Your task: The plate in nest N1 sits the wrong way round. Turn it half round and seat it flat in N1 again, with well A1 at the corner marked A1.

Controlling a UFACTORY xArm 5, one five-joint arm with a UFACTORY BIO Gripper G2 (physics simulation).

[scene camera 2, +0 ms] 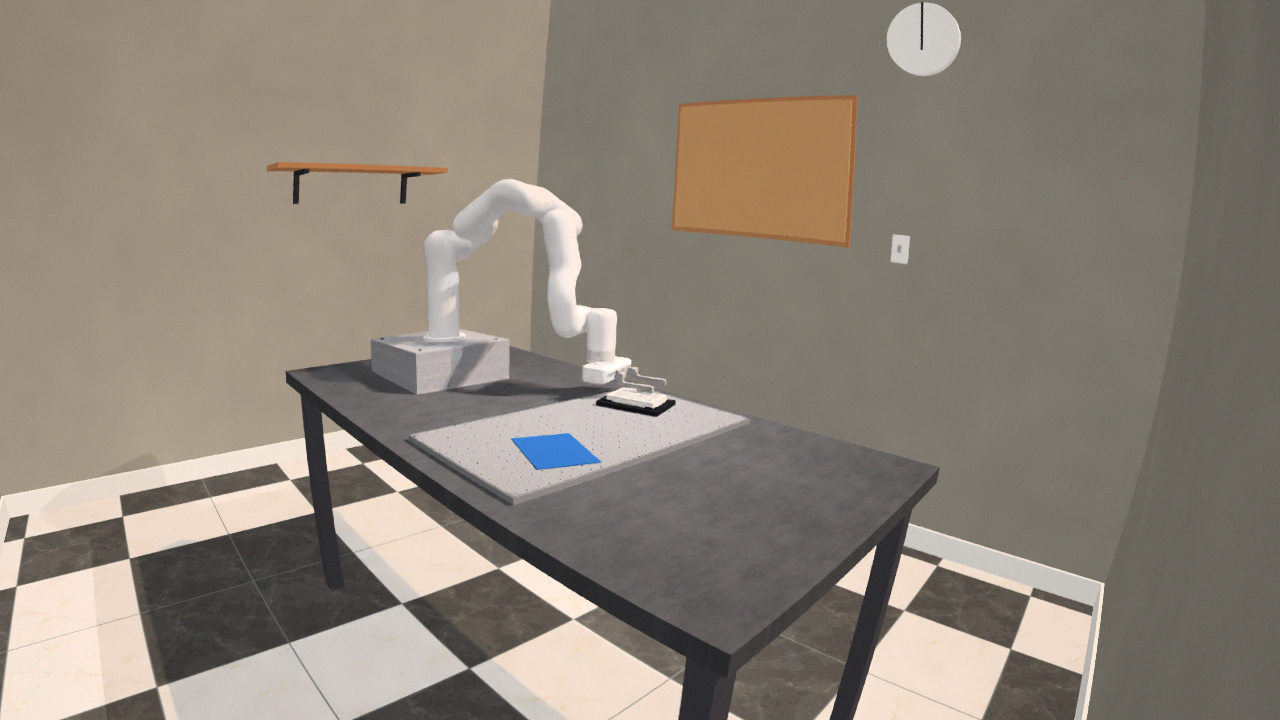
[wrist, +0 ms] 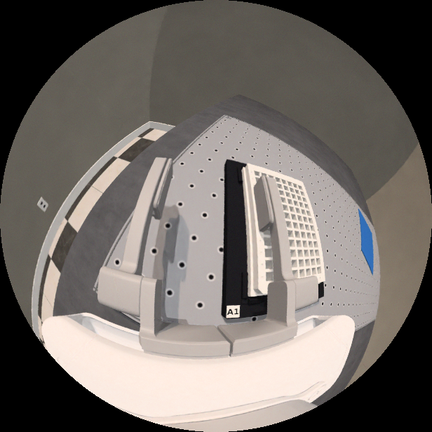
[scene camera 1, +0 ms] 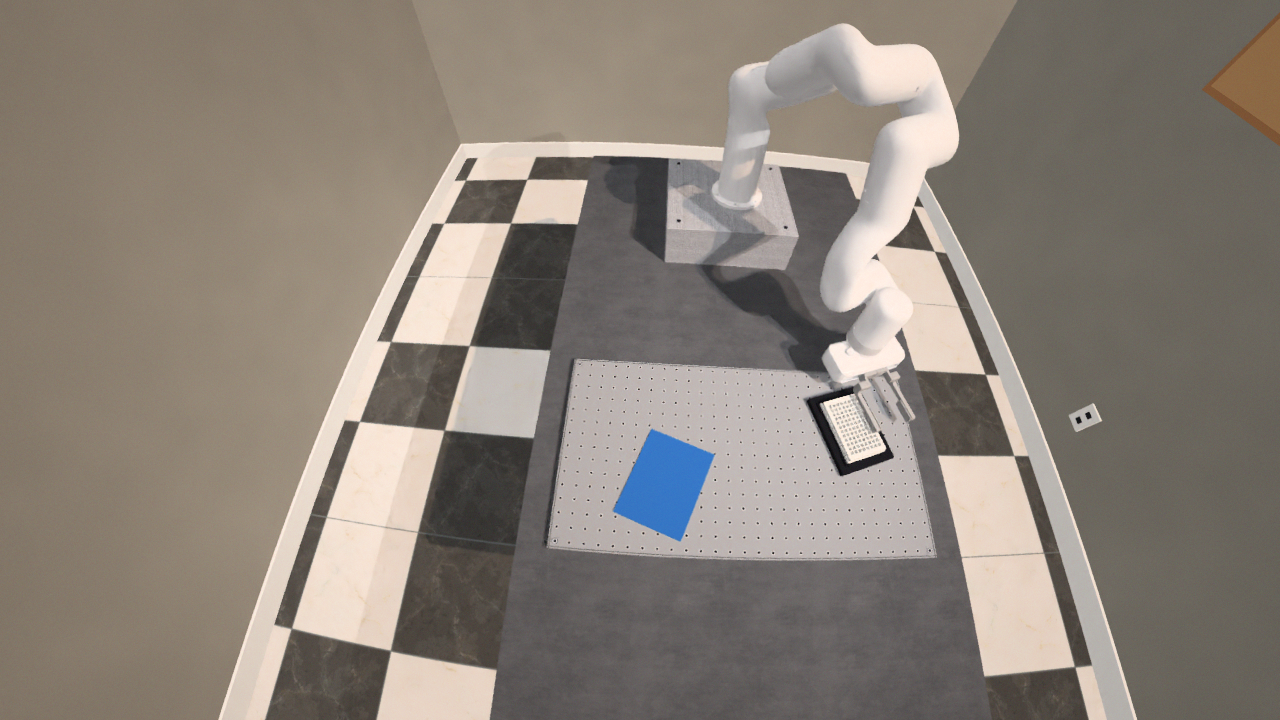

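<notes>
The white plate (scene camera 1: 848, 434) (scene camera 2: 637, 396) (wrist: 300, 225) lies wells up over the black nest (scene camera 1: 866, 462) (scene camera 2: 657, 411) (wrist: 235, 225). A wide strip of the nest shows along the plate's left side in the wrist view. Whether the plate is fully flat is unclear, and its own A1 well cannot be read. The nest's A1 label (wrist: 233, 311) is at the near left corner in the wrist view. My gripper (scene camera 1: 892, 422) (scene camera 2: 659, 385) (wrist: 214, 175) is shut with nothing between its fingers, which keep a gap. It is off to one side; its right finger hides part of the plate.
A blue sheet (scene camera 1: 664, 485) (scene camera 2: 554, 450) (wrist: 366, 242) lies on the perforated grey board (scene camera 1: 760, 528) (scene camera 2: 465, 456) (wrist: 200, 280), well away from the nest. The board lies on the dark table (scene camera 1: 716, 626) (scene camera 2: 760, 528). The nest is near the board's edge.
</notes>
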